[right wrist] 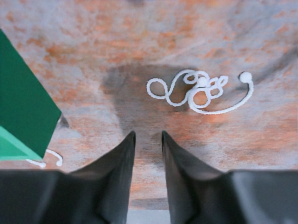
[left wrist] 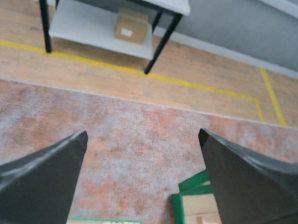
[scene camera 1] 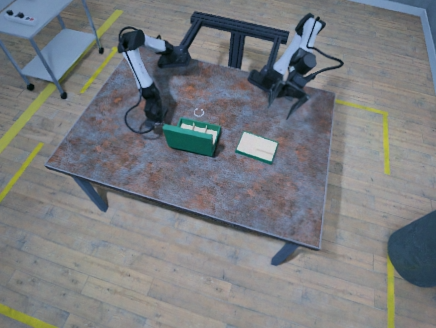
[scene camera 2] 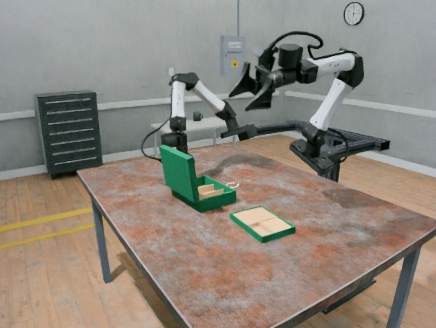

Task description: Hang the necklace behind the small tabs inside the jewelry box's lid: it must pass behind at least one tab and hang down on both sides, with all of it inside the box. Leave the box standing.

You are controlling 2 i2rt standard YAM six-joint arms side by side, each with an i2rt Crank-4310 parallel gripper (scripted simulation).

The pictures show: the left gripper, the right gripper and a green jewelry box.
The left gripper is seen too in the left wrist view and in scene camera 1.
